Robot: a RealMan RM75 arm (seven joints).
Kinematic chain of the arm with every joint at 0, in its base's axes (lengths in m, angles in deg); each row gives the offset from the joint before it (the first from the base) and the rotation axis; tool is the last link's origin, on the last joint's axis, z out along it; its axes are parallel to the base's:
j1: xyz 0 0 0.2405 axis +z
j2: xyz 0 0 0 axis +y
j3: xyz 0 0 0.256 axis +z
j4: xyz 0 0 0 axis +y
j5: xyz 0 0 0.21 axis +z
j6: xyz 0 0 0 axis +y
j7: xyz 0 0 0.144 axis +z
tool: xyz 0 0 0
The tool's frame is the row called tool.
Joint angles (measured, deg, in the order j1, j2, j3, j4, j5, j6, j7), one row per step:
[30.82 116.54 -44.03 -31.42 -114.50 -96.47 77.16]
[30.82 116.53 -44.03 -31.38 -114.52 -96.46 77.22]
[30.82 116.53 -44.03 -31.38 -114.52 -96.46 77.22]
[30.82 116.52 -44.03 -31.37 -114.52 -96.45 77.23]
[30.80 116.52 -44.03 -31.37 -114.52 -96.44 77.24]
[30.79 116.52 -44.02 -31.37 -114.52 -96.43 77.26]
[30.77 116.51 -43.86 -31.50 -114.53 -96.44 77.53]
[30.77 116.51 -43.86 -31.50 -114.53 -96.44 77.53]
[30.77 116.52 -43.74 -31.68 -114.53 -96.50 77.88]
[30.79 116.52 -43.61 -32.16 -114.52 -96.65 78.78]
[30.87 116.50 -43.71 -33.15 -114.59 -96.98 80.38]
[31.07 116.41 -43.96 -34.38 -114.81 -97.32 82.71]
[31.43 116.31 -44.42 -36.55 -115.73 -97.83 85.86]
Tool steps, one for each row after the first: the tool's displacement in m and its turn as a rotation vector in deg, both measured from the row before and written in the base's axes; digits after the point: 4 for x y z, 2 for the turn. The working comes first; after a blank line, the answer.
Tool pose at each row, in the base's axes (x y z in m, rotation vector in deg; the steps are taken from these numbers as rounded here):
[0.2608 0.3053 -0.0101 -167.41 35.81 43.08]
[0.2609 0.3053 -0.0102 -167.41 35.96 43.06]
[0.2609 0.3053 -0.0102 -167.41 35.96 43.06]
[0.2609 0.3053 -0.0102 -167.40 35.98 43.05]
[0.2611 0.3052 -0.0102 -167.38 36.03 43.04]
[0.2611 0.3052 -0.0102 -167.36 36.08 43.04]
[0.2612 0.3056 -0.0094 -167.15 36.38 43.09]
[0.2612 0.3056 -0.0094 -167.15 36.38 43.09]
[0.2610 0.3060 -0.0088 -167.01 36.70 43.17]
[0.2602 0.3070 -0.0072 -166.84 37.41 43.23]
[0.2585 0.3086 -0.0046 -166.96 38.37 42.92]
[0.2563 0.3110 -0.0015 -167.25 39.94 42.16]
[0.2531 0.3144 0.0030 -168.11 41.44 39.96]

[0.0001 0.0000 -0.0001 -0.05 0.00 -0.09]
[0.0000 0.0000 0.0000 0.00 0.00 0.00]
[0.0000 0.0000 0.0000 0.00 -0.01 -0.02]
[0.0002 -0.0001 0.0000 0.00 0.00 -0.04]
[0.0000 0.0000 0.0000 0.00 0.00 -0.04]
[0.0001 0.0004 0.0008 0.08 0.04 -0.24]
[0.0000 0.0000 0.0000 0.00 0.00 0.00]
[-0.0002 0.0004 0.0006 0.01 0.07 -0.23]
[-0.0008 0.0010 0.0016 -0.10 0.08 -0.46]
[-0.0017 0.0016 0.0026 -0.42 -0.14 -0.52]
[-0.0022 0.0024 0.0031 -0.77 -0.39 -0.83]
[-0.0032 0.0034 0.0045 -1.17 -1.30 -0.67]

